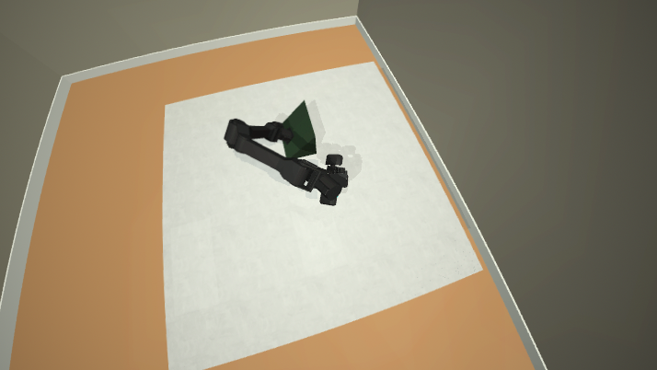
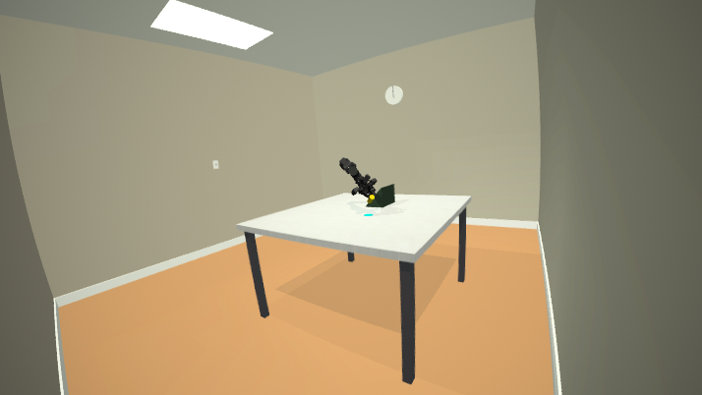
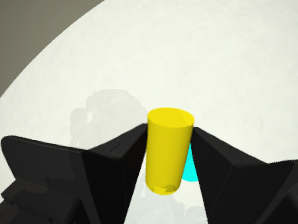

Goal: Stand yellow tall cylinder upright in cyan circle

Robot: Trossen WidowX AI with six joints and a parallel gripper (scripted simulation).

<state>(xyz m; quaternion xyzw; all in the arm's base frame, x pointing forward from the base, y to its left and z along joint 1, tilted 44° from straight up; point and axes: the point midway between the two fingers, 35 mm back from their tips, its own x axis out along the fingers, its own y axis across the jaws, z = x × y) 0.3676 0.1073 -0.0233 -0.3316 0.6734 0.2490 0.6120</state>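
My gripper tip is now 12 cm above the cyan circle, 3 cm to the left of it and 1 cm past it. From my gripper tip the other things lie so: yellow tall cylinder 1 cm to the right, 1 cm below, 1 cm behind.
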